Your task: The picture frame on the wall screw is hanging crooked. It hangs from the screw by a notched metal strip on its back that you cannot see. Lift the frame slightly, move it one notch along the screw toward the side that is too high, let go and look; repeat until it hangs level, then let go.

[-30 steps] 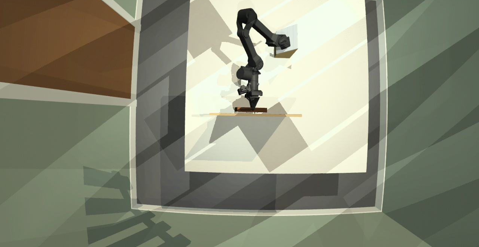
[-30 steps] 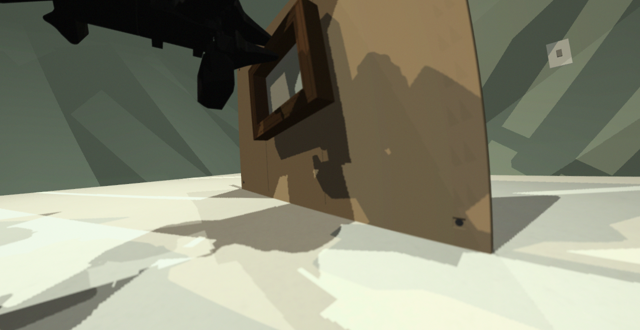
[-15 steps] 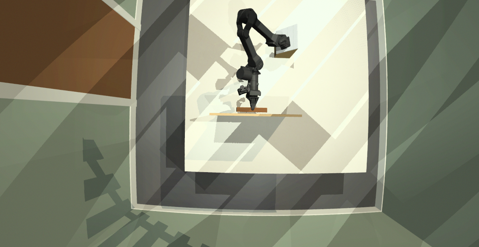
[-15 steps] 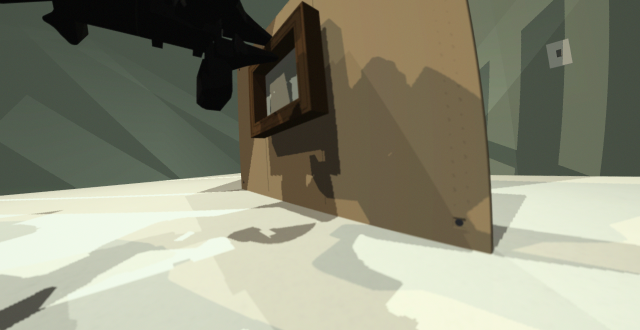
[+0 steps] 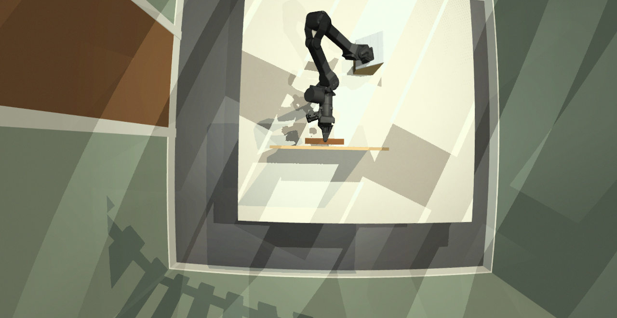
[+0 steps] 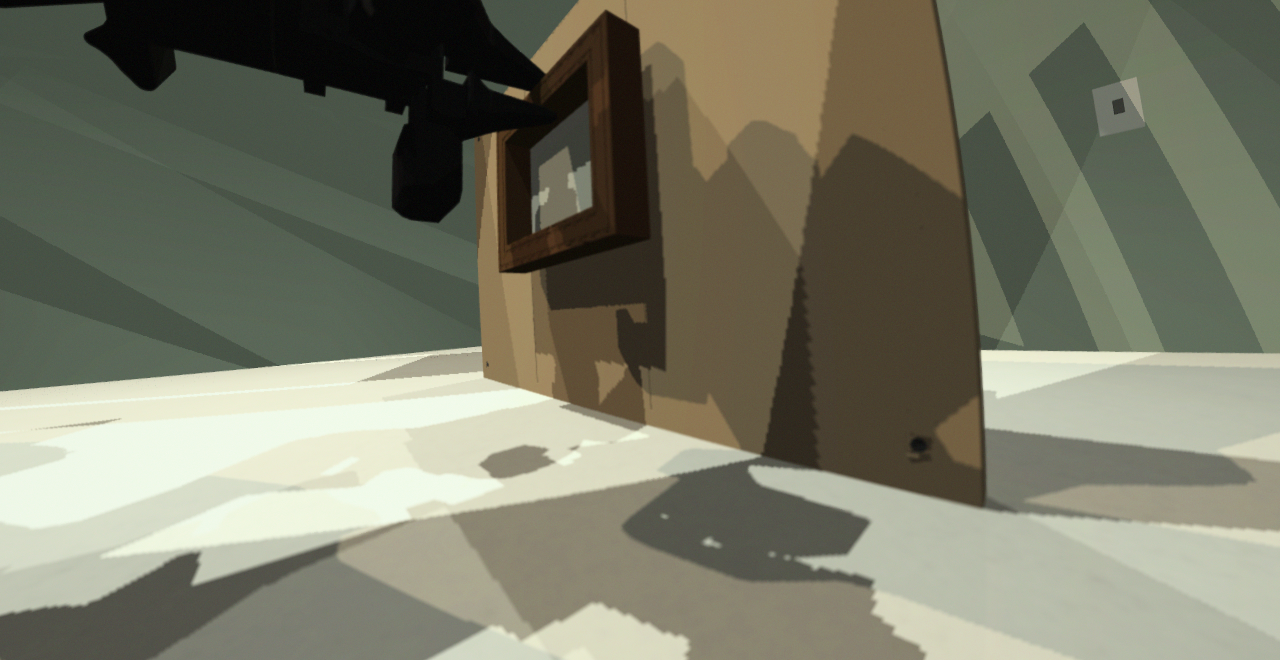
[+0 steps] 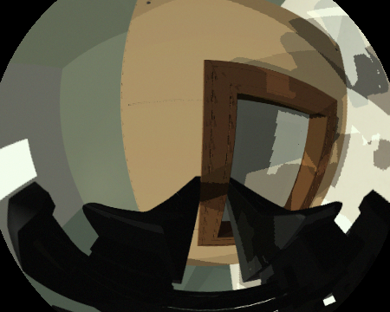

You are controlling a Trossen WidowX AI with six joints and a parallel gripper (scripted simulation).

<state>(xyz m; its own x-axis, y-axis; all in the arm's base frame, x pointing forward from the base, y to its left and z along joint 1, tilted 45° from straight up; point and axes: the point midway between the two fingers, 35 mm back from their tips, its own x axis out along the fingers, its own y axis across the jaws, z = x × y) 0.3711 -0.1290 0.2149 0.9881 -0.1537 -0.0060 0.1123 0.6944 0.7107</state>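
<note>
Right now the picture frame is 50 mm below my gripper tip and 10 mm ahead of it. From my gripper tip the other things lie so: tan wall panel: 70 mm below, 20 mm ahead, 10 mm to the left.
</note>
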